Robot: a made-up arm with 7 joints.
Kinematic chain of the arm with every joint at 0, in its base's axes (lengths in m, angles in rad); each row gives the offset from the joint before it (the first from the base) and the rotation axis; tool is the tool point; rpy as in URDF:
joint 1: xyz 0 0 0.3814 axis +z
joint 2: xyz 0 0 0 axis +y
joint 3: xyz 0 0 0.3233 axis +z
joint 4: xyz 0.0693 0 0 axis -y
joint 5: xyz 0.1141 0 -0.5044 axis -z
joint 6: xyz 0 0 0 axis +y
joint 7: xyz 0.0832 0 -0.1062 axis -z
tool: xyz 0 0 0 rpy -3.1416 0 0
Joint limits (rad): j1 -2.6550..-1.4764 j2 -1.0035..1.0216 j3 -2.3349..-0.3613 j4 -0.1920..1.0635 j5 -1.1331..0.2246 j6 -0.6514..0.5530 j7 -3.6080..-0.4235
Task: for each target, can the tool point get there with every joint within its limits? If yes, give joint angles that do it. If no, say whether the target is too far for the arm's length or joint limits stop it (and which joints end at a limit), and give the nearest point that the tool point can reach.
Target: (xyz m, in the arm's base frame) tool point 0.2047 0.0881 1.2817
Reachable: no: joint limits stop it (at a limit: joint 1, joint 2, joint 3, joint 4, joint 6) | nearest point -0.1850 0.0962 1.0542 | short by 0.451 m
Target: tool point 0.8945 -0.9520 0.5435
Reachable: no: too far | nearest point -0.0476 -0.6576 0.4835 | short by 0.989 m
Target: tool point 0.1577 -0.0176 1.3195
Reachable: no: joint limits stop it (at a limit: joint 1, joint 2, joint 3, joint 4, joint 6) | nearest point -0.1126 -0.1552 1.0361 | short by 0.415 m
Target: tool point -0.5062 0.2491 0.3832
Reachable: yes | joints -2.1746 -0.5576 -1.5679 0.5845 -0.6445 -0.3593 -0.9894
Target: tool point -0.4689 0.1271 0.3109
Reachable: yes | joints -2.3861 -0.5768 -1.1567 0.3333 0.0906 0.0765 -2.1865
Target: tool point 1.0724 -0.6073 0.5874
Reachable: no: too far | nearest point 0.0907 -0.2823 0.3938 | short by 1.052 m
